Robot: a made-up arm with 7 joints.
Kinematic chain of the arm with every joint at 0, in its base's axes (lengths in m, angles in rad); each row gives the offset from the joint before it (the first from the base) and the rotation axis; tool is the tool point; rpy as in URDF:
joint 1: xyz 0 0 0.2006 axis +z
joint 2: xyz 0 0 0 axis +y
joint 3: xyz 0 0 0.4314 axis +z
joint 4: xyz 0.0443 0 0 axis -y
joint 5: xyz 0.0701 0 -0.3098 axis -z
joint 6: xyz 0 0 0 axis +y
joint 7: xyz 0.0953 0 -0.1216 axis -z
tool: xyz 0 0 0 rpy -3.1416 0 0
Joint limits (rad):
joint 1: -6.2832..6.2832
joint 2: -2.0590..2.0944
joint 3: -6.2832..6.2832
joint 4: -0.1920..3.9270
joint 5: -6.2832..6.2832
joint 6: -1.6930..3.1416
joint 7: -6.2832..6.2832
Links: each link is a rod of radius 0.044 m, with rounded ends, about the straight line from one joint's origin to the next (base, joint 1, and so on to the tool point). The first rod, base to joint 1, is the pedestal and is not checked.
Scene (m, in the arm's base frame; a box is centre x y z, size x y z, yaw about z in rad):
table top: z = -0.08
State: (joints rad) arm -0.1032 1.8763 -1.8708 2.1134 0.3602 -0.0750 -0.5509
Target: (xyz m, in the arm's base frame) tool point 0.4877 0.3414 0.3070
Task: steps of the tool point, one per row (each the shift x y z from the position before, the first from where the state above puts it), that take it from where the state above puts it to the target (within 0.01 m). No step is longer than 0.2 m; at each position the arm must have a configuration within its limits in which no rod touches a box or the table.
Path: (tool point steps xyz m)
1: 0.0273 0.1518 0.0363
2: -0.0107 0.1604 0.0453
3: -0.0540 0.1580 0.0493
4: -0.0986 0.1406 0.0483
5: -0.1377 0.1067 0.0421

